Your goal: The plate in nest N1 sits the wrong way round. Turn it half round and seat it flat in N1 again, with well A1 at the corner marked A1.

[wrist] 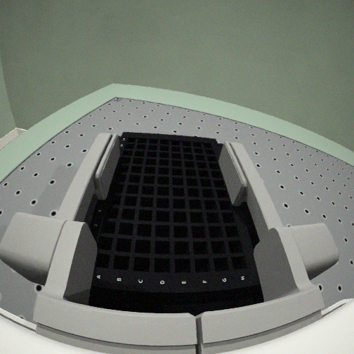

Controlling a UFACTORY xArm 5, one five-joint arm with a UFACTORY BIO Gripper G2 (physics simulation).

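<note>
A black plate (pixel 172 210) with a grid of square wells fills the middle of the wrist view. White letters A to H run along its near edge, A at the left and H at the right. Small marks on its left side are too faint to read surely. My gripper (pixel 171 168) is shut on the plate, with one finger pad against each long side. The plate looks level between the fingers. Nest N1 and its A1 corner mark do not show in this view.
A grey perforated deck (pixel 300 165) spreads behind and on both sides of the plate. A pale green border (pixel 200 104) runs around it, with a green surface beyond. Part of a pale object (pixel 16 134) shows at the left edge.
</note>
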